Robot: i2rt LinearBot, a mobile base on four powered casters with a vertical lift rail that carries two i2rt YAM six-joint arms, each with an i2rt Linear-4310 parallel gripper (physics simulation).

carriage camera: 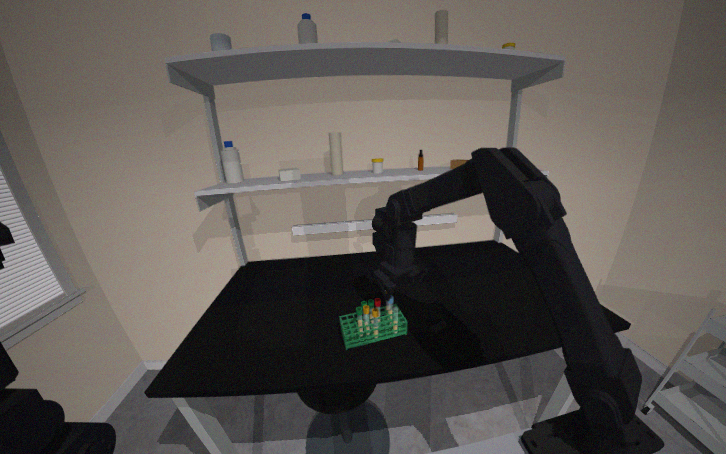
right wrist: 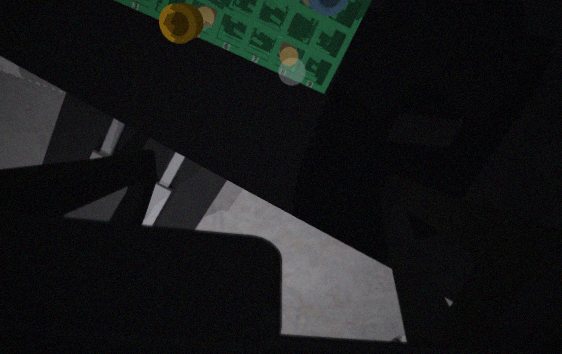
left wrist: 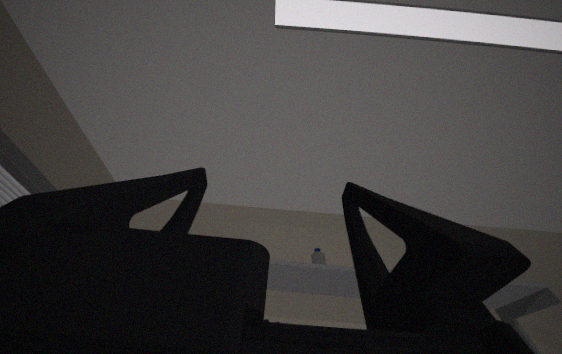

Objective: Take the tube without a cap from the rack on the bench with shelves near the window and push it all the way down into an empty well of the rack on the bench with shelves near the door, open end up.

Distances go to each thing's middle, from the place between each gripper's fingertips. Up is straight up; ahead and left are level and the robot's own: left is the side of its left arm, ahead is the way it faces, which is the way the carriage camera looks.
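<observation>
Green rack (carriage camera: pixel 350 332), from my left hand: 410 mm to the right, 420 mm ahead, 570 mm below. Uncapped tube (right wrist: pixel 291 69), from my left hand: 480 mm to the right, 390 mm ahead, 540 mm below.
Green rack, from my right hand: 5 cm ahead, 7 cm to the left, 15 cm below. My right gripper: 1 cm to the right of the uncapped tube, 3 cm short of it, 13 cm above it. Going by its middle, the green rack is nearer to my right gripper than to my left hand.
</observation>
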